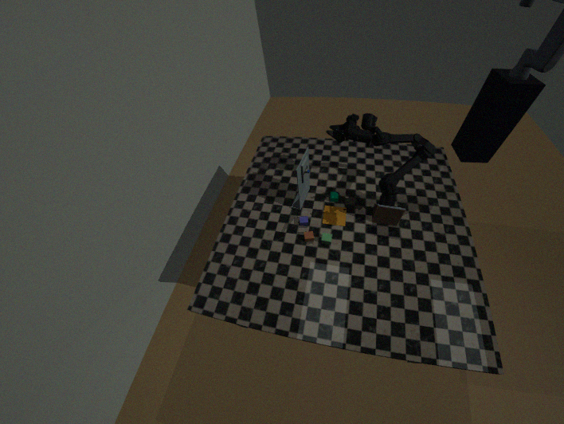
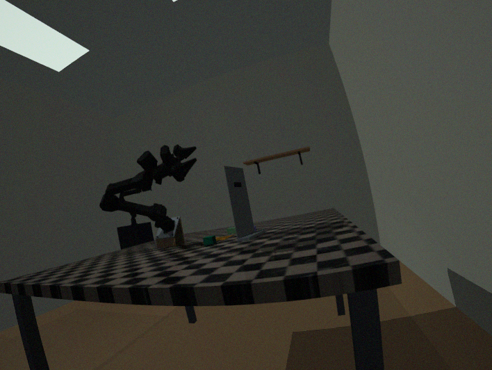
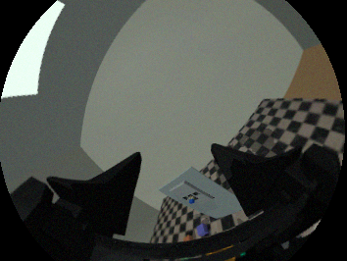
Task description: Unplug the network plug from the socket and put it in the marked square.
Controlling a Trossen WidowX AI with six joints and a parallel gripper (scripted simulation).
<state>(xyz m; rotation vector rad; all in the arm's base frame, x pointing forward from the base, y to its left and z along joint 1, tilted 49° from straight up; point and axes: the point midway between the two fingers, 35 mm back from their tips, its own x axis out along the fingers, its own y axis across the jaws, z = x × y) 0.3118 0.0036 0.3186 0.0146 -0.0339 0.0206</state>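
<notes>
Now: gripper tip 150 mm above the network plug, 130 mm to the right of it and 100 mm short of it. The rest, counted from my gripper tip: purple cube 360 mm below, 280 mm to the left, 110 mm ahead; grey upright panel 230 mm below, 120 mm to the left, 120 mm ahead; orange marked square 370 mm below, 230 mm to the left, 50 mm behind.
</notes>
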